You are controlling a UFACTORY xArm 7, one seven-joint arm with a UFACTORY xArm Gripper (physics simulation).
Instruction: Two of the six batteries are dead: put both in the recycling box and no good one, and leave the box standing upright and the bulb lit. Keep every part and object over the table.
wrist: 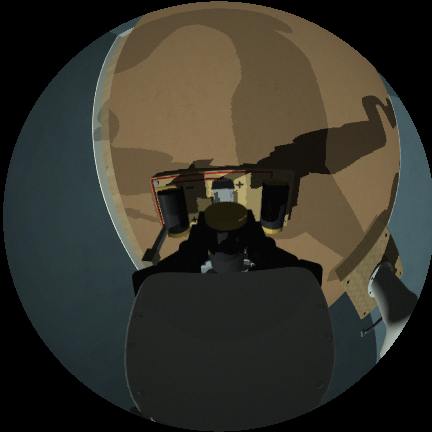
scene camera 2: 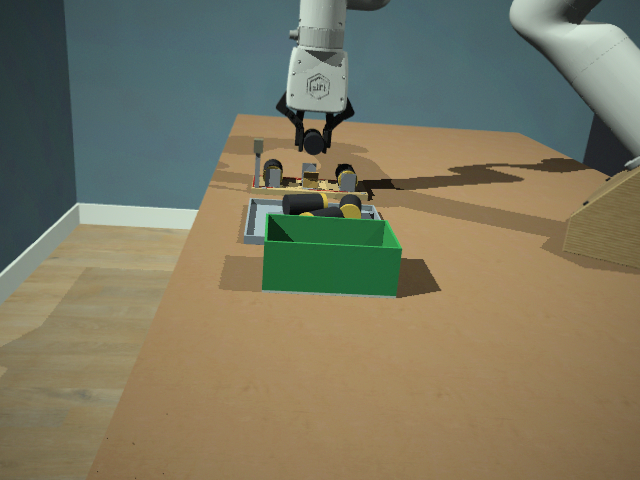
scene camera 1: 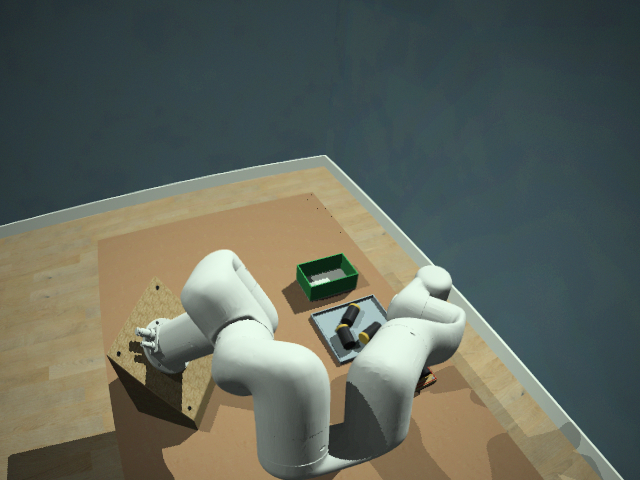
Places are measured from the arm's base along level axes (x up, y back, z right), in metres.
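Pixels of known places: gripper, fingertip midpoint: [wrist: 225, 222] [scene camera 2: 312, 151]; arm's base at its link origin: [wrist: 380, 279] [scene camera 1: 166, 346].
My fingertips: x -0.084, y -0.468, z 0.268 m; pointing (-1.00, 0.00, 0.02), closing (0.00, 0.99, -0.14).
Ahead of a thing's pixels: the offset from my fingertips to its top centre. "*": to the spot under its first point. Level surfaces: height alone.
My gripper [scene camera 2: 312, 148] [wrist: 225, 222] is shut on a black battery @[dx +0.036, dy -0.001, dz -0.007 m] [scene camera 2: 313, 138] [wrist: 226, 216] with a gold end, held level above the middle slot of the wooden circuit board @[dx -0.060 m] [scene camera 2: 310, 191] [wrist: 254, 194]. A left battery @[dx -0.024, dy -0.067, dz +0.003 m] [scene camera 2: 272, 166] [wrist: 173, 210] and a right battery @[dx -0.024, dy +0.062, dz -0.014 m] [scene camera 2: 345, 170] [wrist: 275, 204] sit in the board's outer slots. Three more batteries @[dx -0.032, dy -0.029, dz -0.244 m] [scene camera 1: 351, 314] @[dx -0.032, dy +0.028, dz -0.188 m] [scene camera 1: 345, 336] @[dx -0.032, dy -0.037, dz -0.165 m] [scene camera 1: 370, 332] lie in the grey tray @[dx -0.058, dy -0.028, dz -0.207 m] [scene camera 1: 325, 320] [scene camera 2: 253, 239]. The green recycling box @[dx -0.010, dy -0.050, dz -0.397 m] [scene camera 1: 333, 289] [scene camera 2: 330, 268] stands upright; no battery shows inside. I cannot make out the bulb or whether it is lit.
A lever @[* dx +0.010, dy -0.100, dz -0.037 m] [scene camera 2: 257, 147] [wrist: 152, 254] with a grey end stands up at the board's left side. The tray lies between board and box. The arm's wooden base block [scene camera 1: 139, 310] [scene camera 2: 610, 222] stands off to the side. The table edge runs close beside the board, tray and box.
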